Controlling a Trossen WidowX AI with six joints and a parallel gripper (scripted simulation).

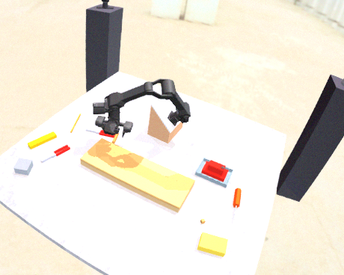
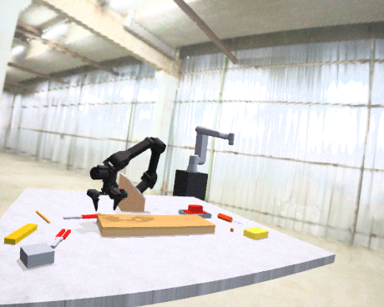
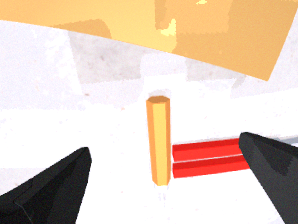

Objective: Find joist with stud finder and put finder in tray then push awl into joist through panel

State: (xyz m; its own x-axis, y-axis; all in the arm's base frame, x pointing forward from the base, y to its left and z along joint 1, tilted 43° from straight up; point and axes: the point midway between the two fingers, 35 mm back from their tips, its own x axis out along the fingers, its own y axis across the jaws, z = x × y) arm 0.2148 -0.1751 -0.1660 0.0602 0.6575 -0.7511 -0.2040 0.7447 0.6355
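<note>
Now: gripper tip 60 mm past the awl, 10 mm to the left of it and 30 mm above it. From my gripper tip the other things lie so: pencil 30 mm behind, 270 mm to the right, 40 mm below; then yellow bar 190 mm ahead, 340 mm to the right, 30 mm below; then grey block 390 mm ahead, 290 mm to the right, 20 mm below.
</note>
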